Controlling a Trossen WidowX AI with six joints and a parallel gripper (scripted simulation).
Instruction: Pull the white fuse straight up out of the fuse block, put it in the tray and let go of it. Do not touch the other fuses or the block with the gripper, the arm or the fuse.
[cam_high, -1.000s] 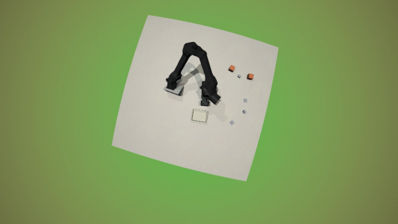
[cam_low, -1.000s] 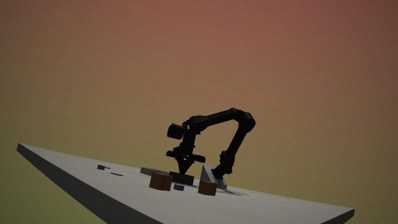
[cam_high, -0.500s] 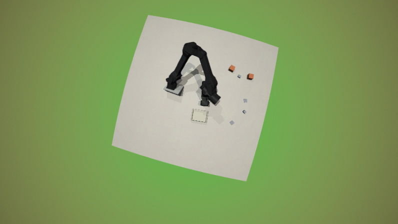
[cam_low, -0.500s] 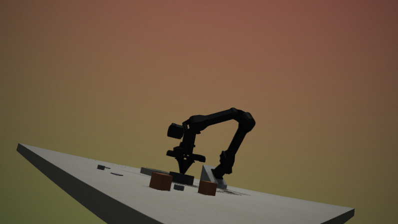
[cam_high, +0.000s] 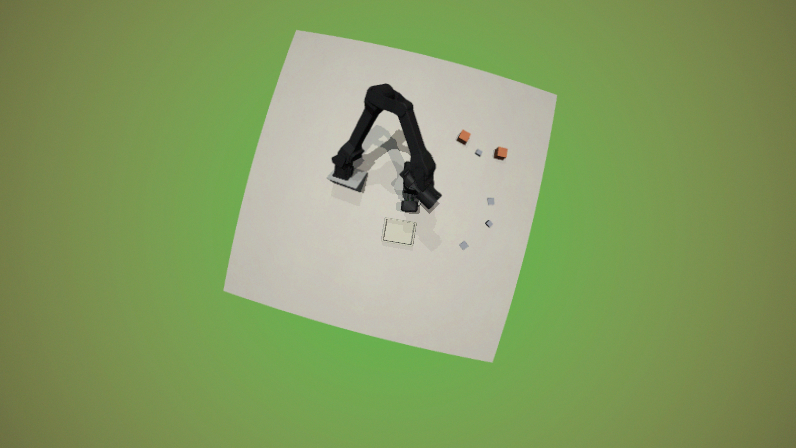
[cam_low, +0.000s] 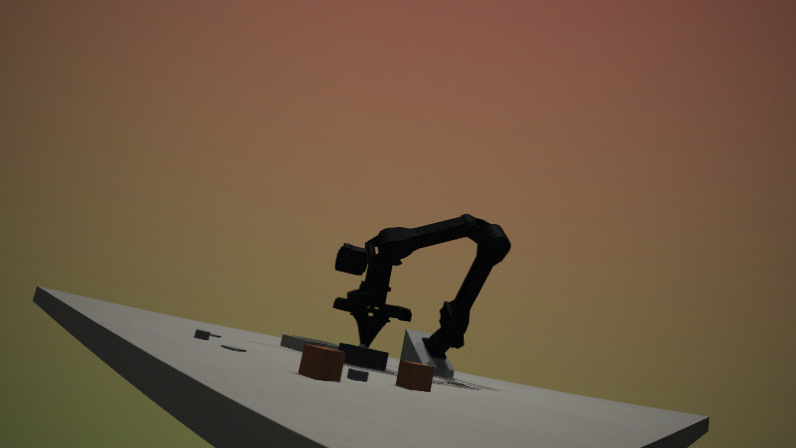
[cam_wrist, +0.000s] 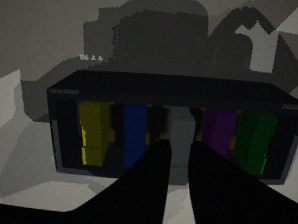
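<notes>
My gripper tip is 20 mm to the right of the blue fuse and 20 mm above it. Round my gripper tip: white fuse 10 mm below; then purple fuse 20 mm to the right, 20 mm below, 10 mm ahead; then yellow fuse 40 mm to the left, 20 mm below, 10 mm behind.
</notes>
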